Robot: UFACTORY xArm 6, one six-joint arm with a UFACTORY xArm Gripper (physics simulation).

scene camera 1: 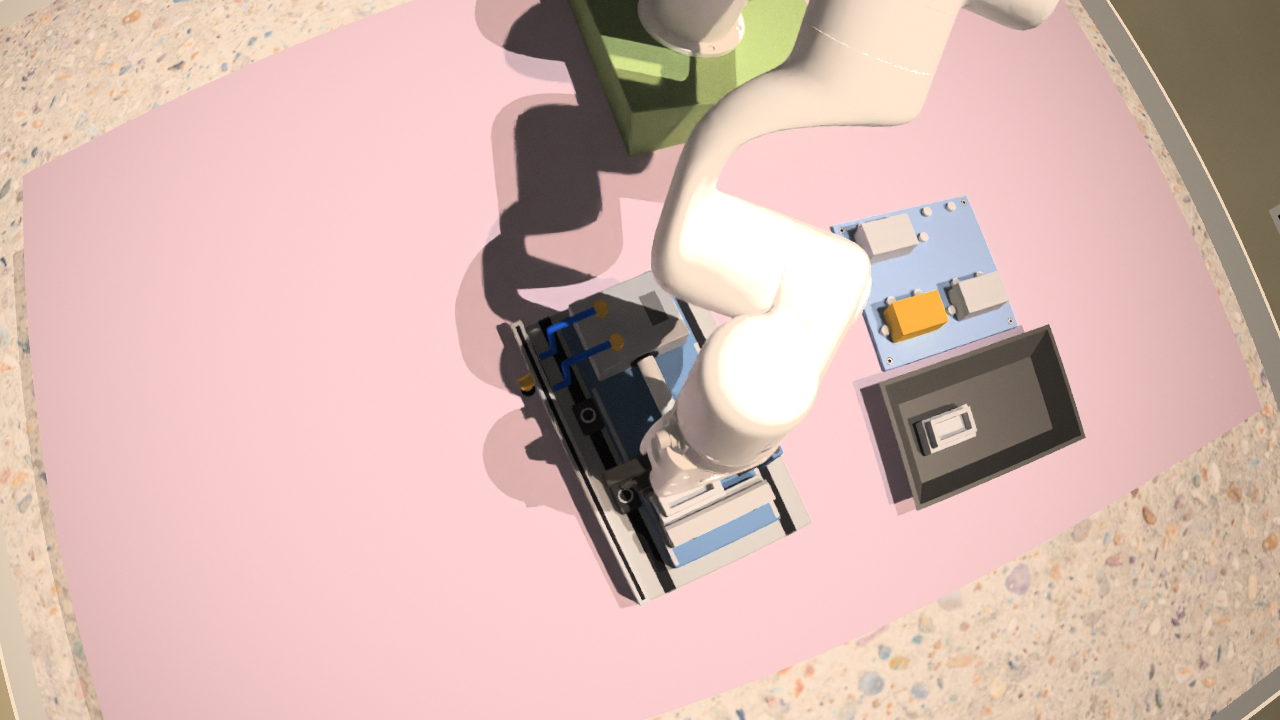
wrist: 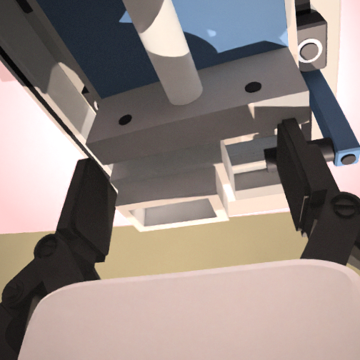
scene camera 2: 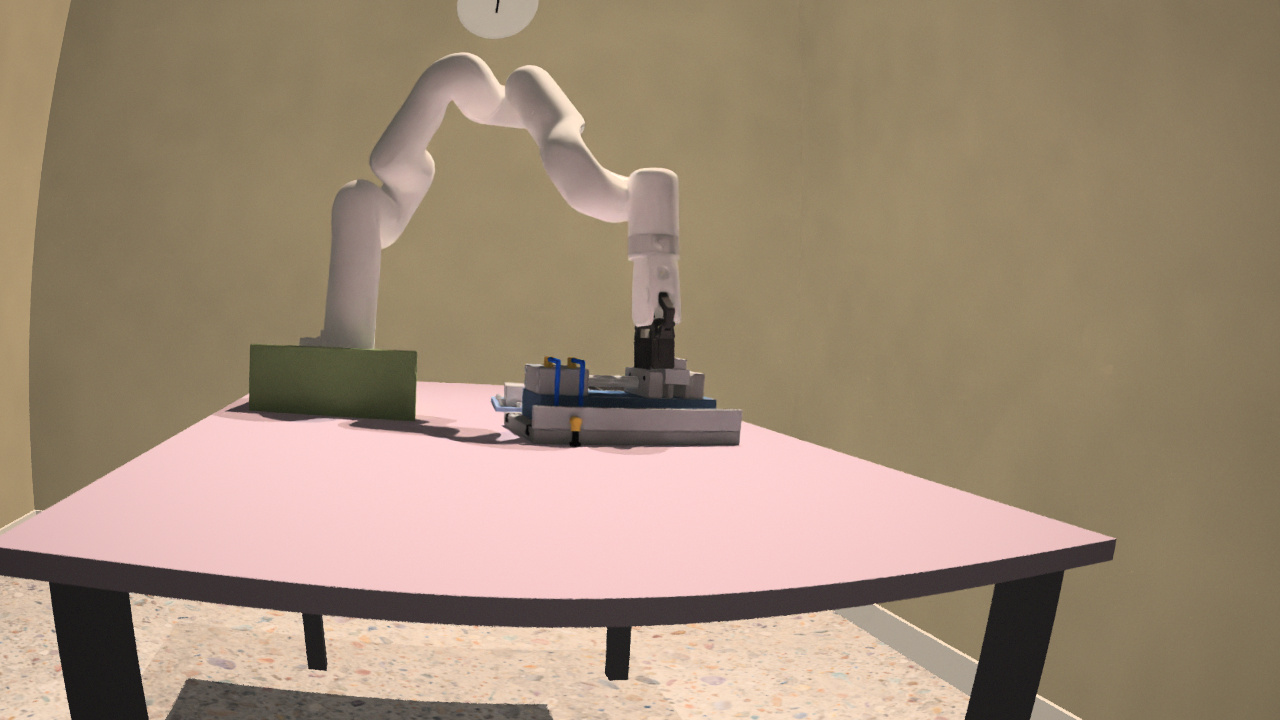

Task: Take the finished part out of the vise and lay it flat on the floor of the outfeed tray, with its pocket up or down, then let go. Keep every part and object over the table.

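Frame: origin at the arm's base, x back, y right, z up, level; centimetres.
Seen in the pictures: gripper, fingertip midpoint: [scene camera 2: 653, 368]; arm's base at its link origin: [scene camera 1: 690, 18] [scene camera 2: 347, 360].
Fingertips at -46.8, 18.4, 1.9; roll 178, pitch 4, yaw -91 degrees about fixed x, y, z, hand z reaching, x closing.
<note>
Offsets run from my fingertips to a thing's top centre, as dx, dy, dz. "spot": to the spot under its first point.
The finished part {-2.1, +1.2, +1.7} [wrist: 167, 186] [scene camera 1: 691, 497], pale grey with a rectangular pocket facing up, sits between the jaws of the vise [wrist: 200, 117] [scene camera 2: 694, 385]. In scene camera 1 the wrist hides much of it. My gripper [wrist: 186, 159] [scene camera 2: 654, 363] is open and empty, pointing down low at the vise. In the wrist view one finger is left of the part; the other is to its right, close to the dark rod by the blue bracket. Finger contact with the part cannot be told. The outfeed tray {spot: -13.3, -33.1, -5.6} [scene camera 1: 1009, 471] is a dark grey open box holding a small pale pocketed piece {-6.0, -28.1, -5.2} [scene camera 1: 949, 428] near its left end.
A light blue plate {+10.6, -34.3, -9.0} [scene camera 1: 930, 268] with two grey blocks and an orange block {+6.7, -29.5, -5.5} [scene camera 1: 916, 316] lies beside the tray. Blue pipes {spot: +12.5, +4.9, +1.1} [scene camera 1: 590, 349] rise beside the grey block at the vise's rear. A long grey rail {+4.1, +9.2, -4.9} [scene camera 2: 635, 424] runs along the vise. The green base [scene camera 2: 332, 381] stands behind.
</note>
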